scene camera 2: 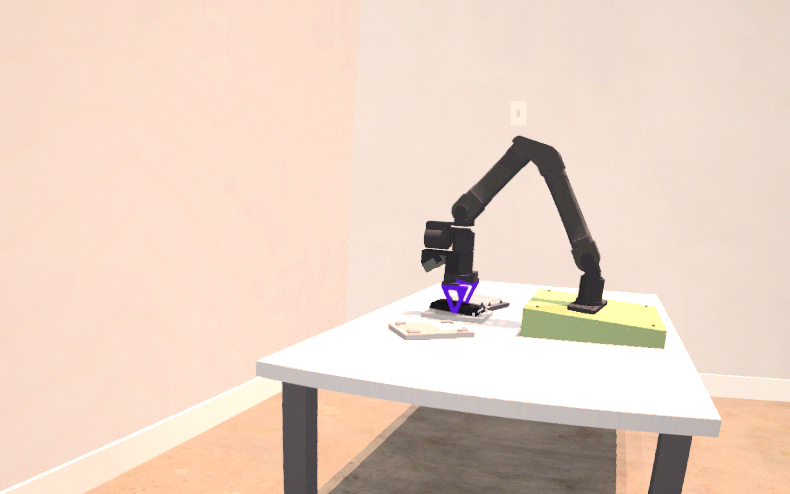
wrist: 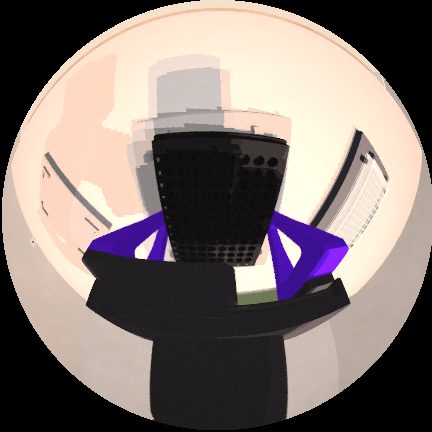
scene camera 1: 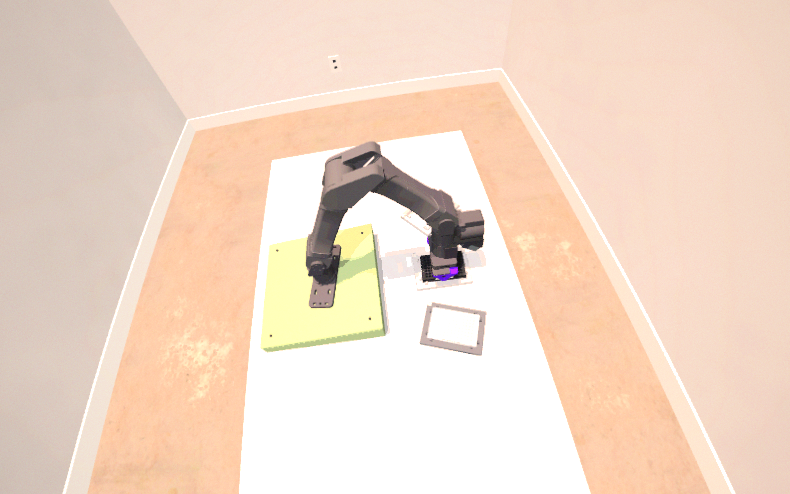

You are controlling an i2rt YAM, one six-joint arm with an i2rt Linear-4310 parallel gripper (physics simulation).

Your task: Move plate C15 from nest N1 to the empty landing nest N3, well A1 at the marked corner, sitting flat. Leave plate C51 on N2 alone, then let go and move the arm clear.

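Plate C15 (scene camera 1: 427, 266) (scene camera 2: 437, 305) (wrist: 217, 189) is a black well plate. It lies flat, on or just above the pale nest N1 (scene camera 1: 437, 285) (scene camera 2: 480, 316); I cannot tell whether it touches. My gripper (scene camera 1: 444, 271) (scene camera 2: 459, 298) (wrist: 217, 214) points straight down over it, and its purple fingers are shut on the plate's two long sides. The empty nest N3 (scene camera 1: 427, 329) (scene camera 2: 429, 330) is a grey frame in front of N1. It also shows in the wrist view (wrist: 76, 191), at the left. Plate C51 (scene camera 1: 412, 220) (scene camera 2: 493, 303) (wrist: 362, 197) is white and lies behind N1, partly hidden by the arm.
The arm's base stands on a green pad (scene camera 1: 347, 314) (scene camera 2: 592, 326) at the left of the white table (scene camera 1: 384, 425) (scene camera 2: 491, 382). The table's edges drop to a tan floor.
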